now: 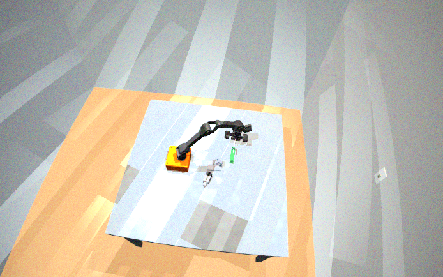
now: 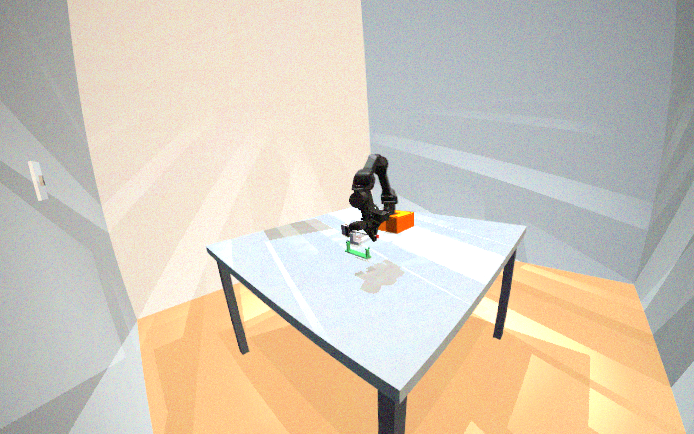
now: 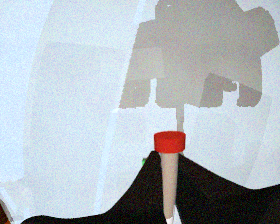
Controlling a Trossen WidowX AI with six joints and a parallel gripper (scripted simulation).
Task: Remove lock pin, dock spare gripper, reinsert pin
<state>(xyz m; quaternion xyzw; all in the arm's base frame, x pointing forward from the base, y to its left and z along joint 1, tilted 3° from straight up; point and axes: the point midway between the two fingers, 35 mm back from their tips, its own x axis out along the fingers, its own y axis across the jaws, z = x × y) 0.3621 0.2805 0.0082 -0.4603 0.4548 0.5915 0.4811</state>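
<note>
Now: gripper tip 10 mm short of the green bracket, 100 mm to the left of it and 60 mm above it. The rest, counted from my gripper tip: spare gripper (120 mm behind, 380 mm to the right, 50 mm below); mount (80 mm behind, 230 mm to the right, 30 mm below).
</note>
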